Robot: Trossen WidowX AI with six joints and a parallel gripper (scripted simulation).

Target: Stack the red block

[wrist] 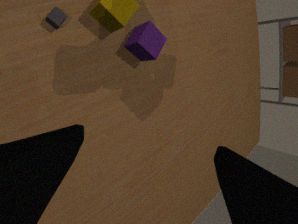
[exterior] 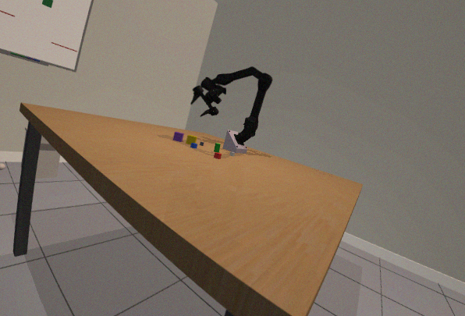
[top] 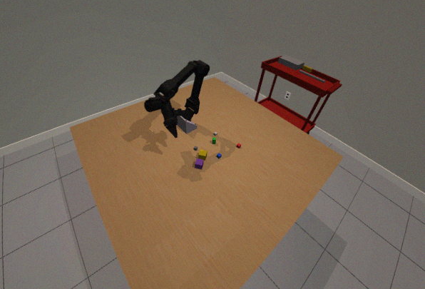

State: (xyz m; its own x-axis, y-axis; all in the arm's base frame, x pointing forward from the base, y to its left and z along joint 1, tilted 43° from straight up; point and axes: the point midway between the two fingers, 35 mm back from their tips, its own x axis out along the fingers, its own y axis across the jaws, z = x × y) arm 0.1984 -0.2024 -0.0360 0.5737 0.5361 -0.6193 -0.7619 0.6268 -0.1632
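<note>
Right now my gripper tip is 350 mm to the right of the small red block, 160 mm above it and 140 mm short of it. Also, from my gripper tip: yellow block: 140 mm below, 110 mm to the left, 80 mm ahead; small grey block: 160 mm below, 110 mm to the left, 10 mm ahead; purple block: 150 mm below, 120 mm ahead, 60 mm to the left.
</note>
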